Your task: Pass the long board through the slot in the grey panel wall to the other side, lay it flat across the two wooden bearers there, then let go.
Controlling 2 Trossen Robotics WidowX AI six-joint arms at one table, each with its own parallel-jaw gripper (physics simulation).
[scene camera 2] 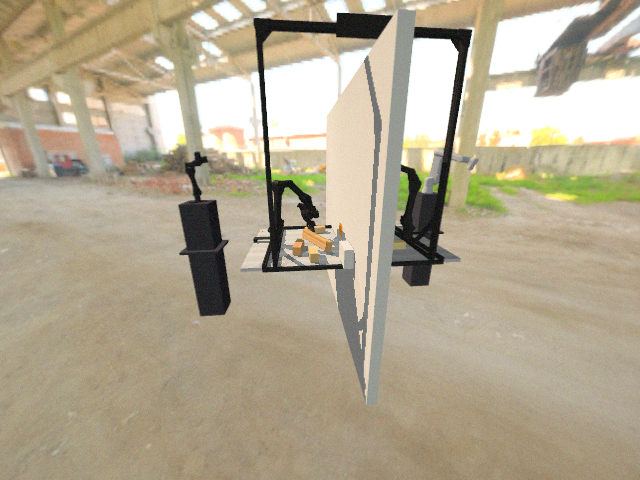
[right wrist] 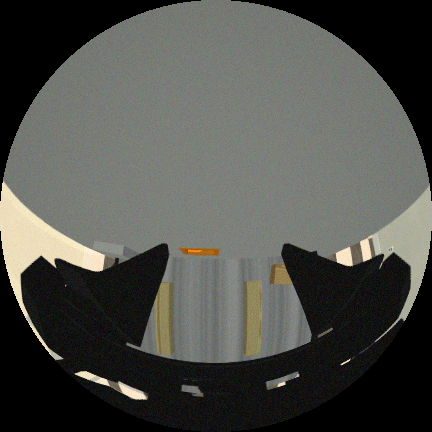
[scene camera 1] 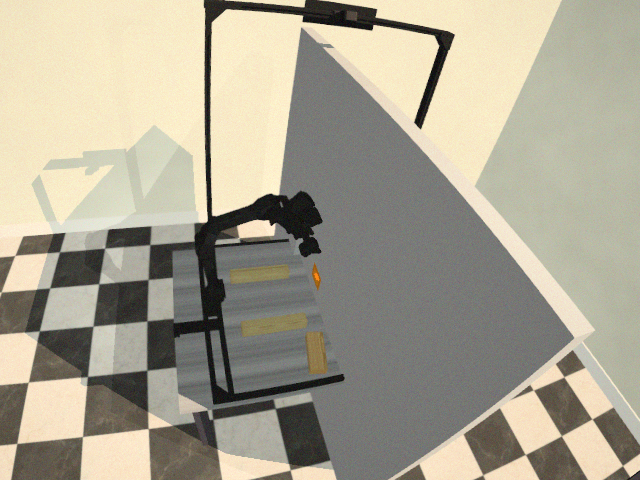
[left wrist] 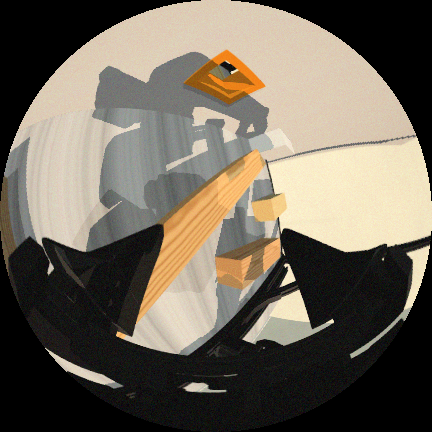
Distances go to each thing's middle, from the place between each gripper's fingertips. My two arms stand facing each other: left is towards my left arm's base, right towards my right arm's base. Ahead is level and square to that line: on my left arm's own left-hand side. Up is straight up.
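Labels:
Orange-rimmed slot (left wrist: 243, 81): my left gripper is 1 cm below it, 20 cm to the left of it and 6 cm past it.
My right gripper is 240 mm above the orange-rimmed slot, 40 mm past it and 80 mm to the right of it.

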